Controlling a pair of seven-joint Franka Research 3 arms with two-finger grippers.
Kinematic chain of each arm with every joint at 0, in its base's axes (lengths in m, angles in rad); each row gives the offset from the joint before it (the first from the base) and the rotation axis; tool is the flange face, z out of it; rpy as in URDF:
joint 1: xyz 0 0 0.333 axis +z
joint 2: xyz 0 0 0 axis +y
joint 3: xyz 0 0 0.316 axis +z
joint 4: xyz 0.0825 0 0 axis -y
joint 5: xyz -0.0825 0 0.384 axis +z
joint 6: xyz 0 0 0 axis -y
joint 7: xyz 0.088 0 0 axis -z
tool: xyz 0 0 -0.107 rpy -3.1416 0 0
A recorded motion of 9 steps. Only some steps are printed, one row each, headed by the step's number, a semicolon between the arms.
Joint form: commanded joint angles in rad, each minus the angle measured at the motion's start. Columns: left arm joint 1, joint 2, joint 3, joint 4, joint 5, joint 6, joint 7; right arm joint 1, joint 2, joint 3, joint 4, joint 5, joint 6, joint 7.
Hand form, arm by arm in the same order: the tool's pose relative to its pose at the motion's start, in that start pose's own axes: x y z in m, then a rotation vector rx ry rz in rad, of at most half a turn. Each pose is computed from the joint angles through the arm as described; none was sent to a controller.
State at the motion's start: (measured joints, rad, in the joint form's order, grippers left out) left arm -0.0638 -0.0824 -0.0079 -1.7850 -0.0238 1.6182 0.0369; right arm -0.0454 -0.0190 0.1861 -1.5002 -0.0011 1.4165 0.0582
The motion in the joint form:
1: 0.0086 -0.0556 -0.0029 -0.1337 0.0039 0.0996 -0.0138; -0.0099 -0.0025 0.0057 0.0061 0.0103 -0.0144 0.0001
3: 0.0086 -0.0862 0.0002 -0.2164 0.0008 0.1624 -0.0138; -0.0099 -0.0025 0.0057 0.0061 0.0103 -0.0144 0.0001
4: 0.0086 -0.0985 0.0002 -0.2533 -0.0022 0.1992 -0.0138; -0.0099 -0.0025 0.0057 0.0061 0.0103 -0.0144 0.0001
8: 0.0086 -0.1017 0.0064 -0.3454 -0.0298 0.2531 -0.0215; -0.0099 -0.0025 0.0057 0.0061 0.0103 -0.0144 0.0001
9: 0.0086 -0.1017 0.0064 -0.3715 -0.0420 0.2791 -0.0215; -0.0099 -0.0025 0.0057 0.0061 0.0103 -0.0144 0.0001
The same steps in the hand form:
1: -0.0121 -0.0036 0.0273 0.0051 0.0215 -0.0209; -0.0026 0.0010 -0.0027 0.0095 -0.0064 0.0026
3: -0.0199 -0.0052 0.0466 0.0022 0.0324 -0.0256; -0.0026 0.0010 -0.0027 0.0095 -0.0064 0.0026
4: -0.0224 -0.0051 0.0551 -0.0001 0.0447 -0.0269; -0.0026 0.0010 -0.0027 0.0095 -0.0064 0.0026
8: -0.0284 -0.0070 0.0931 -0.0288 0.0109 -0.0508; -0.0026 0.0010 -0.0027 0.0095 -0.0064 0.0026
9: -0.0293 -0.0064 0.1033 -0.0400 0.0112 -0.0560; -0.0026 0.0010 -0.0027 0.0095 -0.0064 0.0026

